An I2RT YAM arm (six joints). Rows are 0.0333 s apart.
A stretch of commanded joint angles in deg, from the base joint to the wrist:
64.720, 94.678, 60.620, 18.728, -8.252, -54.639
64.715, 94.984, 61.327, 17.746, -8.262, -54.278
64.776, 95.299, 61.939, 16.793, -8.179, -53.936
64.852, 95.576, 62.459, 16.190, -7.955, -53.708
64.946, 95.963, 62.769, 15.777, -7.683, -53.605
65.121, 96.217, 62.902, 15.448, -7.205, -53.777
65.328, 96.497, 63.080, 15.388, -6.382, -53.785
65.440, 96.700, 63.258, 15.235, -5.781, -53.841
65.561, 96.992, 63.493, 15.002, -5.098, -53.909
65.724, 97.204, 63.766, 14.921, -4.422, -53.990
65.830, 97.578, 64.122, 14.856, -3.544, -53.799
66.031, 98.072, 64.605, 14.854, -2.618, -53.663
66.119, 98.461, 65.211, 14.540, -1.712, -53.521
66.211, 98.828, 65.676, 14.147, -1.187, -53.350
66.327, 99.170, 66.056, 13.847, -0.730, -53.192
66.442, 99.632, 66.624, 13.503, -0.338, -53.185
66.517, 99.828, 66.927, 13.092, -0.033, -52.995
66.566, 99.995, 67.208, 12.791, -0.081, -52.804
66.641, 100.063, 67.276, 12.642, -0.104, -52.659
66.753, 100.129, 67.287, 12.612, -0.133, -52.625
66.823, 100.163, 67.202, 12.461, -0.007, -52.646
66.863, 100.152, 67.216, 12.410, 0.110, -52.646
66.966, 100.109, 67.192, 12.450, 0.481, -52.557
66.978, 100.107, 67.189, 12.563, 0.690, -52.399
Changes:
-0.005, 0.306, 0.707, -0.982, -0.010, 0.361
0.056, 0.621, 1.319, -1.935, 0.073, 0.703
0.132, 0.898, 1.839, -2.538, 0.297, 0.931
0.226, 1.285, 2.149, -2.951, 0.569, 1.034
0.401, 1.539, 2.282, -3.280, 1.047, 0.862
0.608, 1.819, 2.460, -3.340, 1.870, 0.854
0.720, 2.022, 2.638, -3.493, 2.471, 0.798
0.841, 2.314, 2.873, -3.726, 3.154, 0.730
1.004, 2.526, 3.146, -3.807, 3.830, 0.649
1.110, 2.900, 3.502, -3.872, 4.708, 0.840
1.311, 3.394, 3.985, -3.874, 5.634, 0.976
1.399, 3.783, 4.591, -4.188, 6.540, 1.118
1.491, 4.150, 5.056, -4.581, 7.065, 1.289
1.607, 4.492, 5.436, -4.881, 7.522, 1.447
1.722, 4.954, 6.004, -5.225, 7.914, 1.454
1.797, 5.150, 6.307, -5.636, 8.219, 1.644
1.846, 5.317, 6.588, -5.937, 8.171, 1.835
1.921, 5.385, 6.656, -6.086, 8.148, 1.980
2.033, 5.451, 6.667, -6.116, 8.119, 2.014
2.103, 5.485, 6.582, -6.267, 8.245, 1.993
2.143, 5.474, 6.596, -6.318, 8.362, 1.993
2.246, 5.431, 6.572, -6.278, 8.733, 2.082
2.258, 5.429, 6.569, -6.165, 8.942, 2.240

